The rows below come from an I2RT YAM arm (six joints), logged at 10 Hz.
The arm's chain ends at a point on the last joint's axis. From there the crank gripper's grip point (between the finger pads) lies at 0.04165 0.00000 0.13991 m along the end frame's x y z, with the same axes.
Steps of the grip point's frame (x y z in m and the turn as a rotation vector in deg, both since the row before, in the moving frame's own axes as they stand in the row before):
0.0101 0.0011 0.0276 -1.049 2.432 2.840
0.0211 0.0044 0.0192 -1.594 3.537 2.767
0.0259 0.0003 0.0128 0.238 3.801 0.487
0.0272 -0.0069 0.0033 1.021 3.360 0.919
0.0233 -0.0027 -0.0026 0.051 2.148 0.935
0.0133 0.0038 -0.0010 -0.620 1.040 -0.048
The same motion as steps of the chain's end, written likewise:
0.0043 -0.0037 0.0295 -1.049 2.432 2.840
0.0127 -0.0017 0.0221 -1.594 3.537 2.767
0.0167 0.0005 0.0159 0.238 3.801 0.487
0.0191 -0.0052 0.0060 1.021 3.360 0.919
0.0181 -0.0033 -0.0009 0.051 2.148 0.935
0.0108 0.0023 -0.0002 -0.620 1.040 -0.048

